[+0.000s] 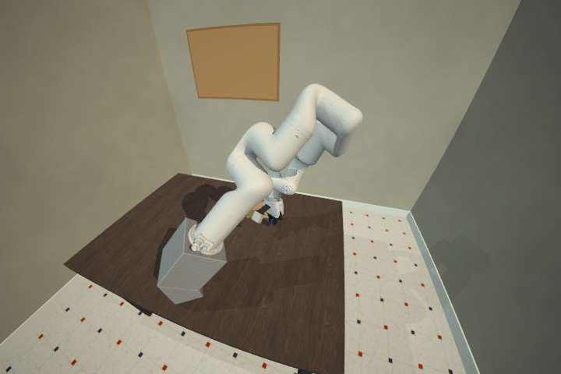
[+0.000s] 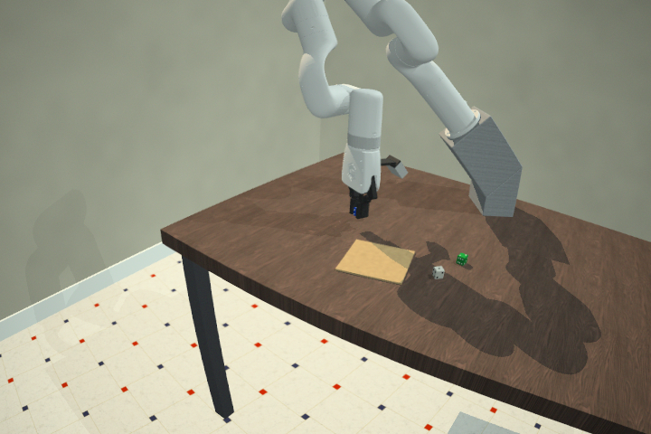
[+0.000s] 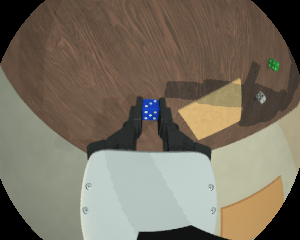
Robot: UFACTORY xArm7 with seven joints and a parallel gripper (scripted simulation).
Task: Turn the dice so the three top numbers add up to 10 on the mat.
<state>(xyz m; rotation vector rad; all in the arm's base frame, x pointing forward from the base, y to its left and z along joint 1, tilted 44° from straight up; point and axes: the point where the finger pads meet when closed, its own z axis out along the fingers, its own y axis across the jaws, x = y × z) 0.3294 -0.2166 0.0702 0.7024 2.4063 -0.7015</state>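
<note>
My hand is 13 cm short of the tan mat, 9 cm to the right of it and 5 cm above it. The rest, counted from my hand: green die (27 cm to the left, 6 cm ahead, 5 cm below); white die (23 cm to the left, 14 cm ahead, 5 cm below); blue die (1 cm below).
</note>
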